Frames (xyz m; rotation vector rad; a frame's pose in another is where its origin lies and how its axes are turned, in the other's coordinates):
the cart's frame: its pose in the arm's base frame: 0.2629 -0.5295 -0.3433 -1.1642 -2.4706 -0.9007
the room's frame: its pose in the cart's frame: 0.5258 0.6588 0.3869 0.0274 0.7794 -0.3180
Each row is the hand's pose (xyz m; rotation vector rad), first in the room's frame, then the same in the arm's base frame.
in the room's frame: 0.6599 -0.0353 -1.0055 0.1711 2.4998 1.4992
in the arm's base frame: 0.5241 -0.5839 0.6373 -0.0329 0.5815 0.2094
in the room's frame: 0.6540 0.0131 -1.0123 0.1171 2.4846 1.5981
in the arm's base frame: 0.5576 -0.5603 0.6645 -0.1019 0.6246 0.2222
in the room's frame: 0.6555 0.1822 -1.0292 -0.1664 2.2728 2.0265
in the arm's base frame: 0.6568 -0.4761 0.7739 -0.4616 0.7511 0.2405
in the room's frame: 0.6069 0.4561 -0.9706 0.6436 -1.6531 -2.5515
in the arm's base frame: 0.8050 -0.2626 0.8890 -1.0810 0.9013 0.2412
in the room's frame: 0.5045 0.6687 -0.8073 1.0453 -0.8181 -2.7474
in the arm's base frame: 0.8995 0.0083 0.8971 -1.7158 0.9428 0.1840
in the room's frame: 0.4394 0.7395 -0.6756 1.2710 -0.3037 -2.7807
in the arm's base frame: 0.9100 0.1655 0.8549 -2.0944 0.8908 0.0960
